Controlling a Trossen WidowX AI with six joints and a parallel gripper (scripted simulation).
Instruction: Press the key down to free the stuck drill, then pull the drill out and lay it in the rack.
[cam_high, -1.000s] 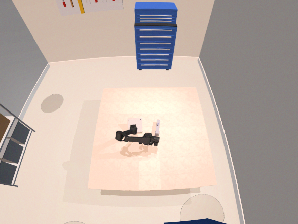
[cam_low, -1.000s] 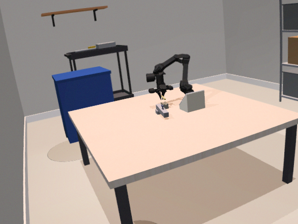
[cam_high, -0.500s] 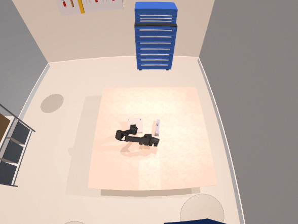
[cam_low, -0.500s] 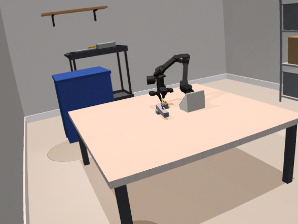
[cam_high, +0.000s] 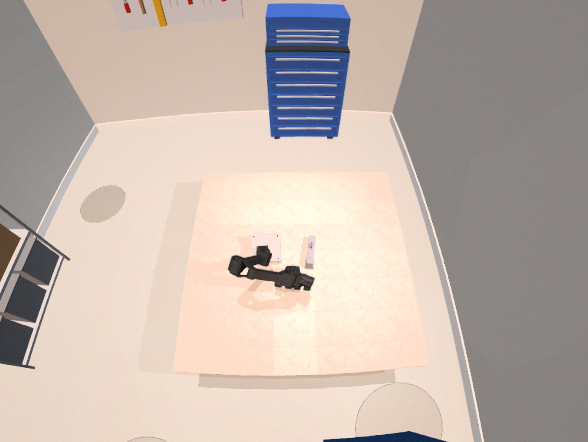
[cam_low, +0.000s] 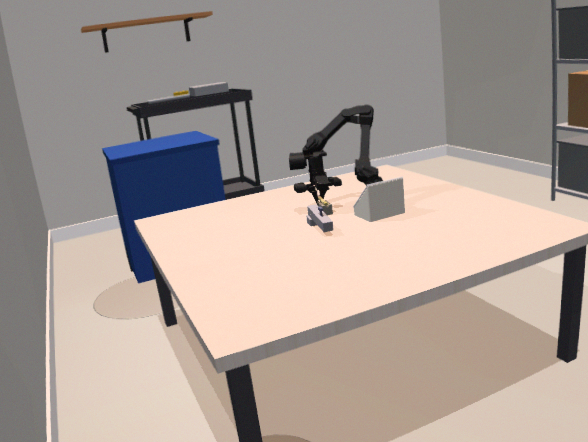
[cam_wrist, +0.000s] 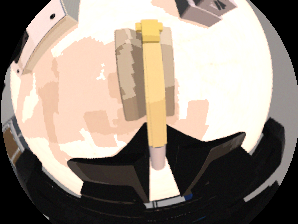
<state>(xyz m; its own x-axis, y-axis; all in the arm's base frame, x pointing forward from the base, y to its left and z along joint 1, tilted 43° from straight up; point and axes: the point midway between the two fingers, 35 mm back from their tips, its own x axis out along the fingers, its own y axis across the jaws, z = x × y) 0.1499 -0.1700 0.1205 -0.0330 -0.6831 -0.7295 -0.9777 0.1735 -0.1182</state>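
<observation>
Now: the yellow drill 4 cm to the left of my gripper tip, 3 cm above it and 1 cm ahead of it. From my gripper tip the other things lie so: dark key (23 cm to the left, 12 cm ahead, 3 cm above).
</observation>
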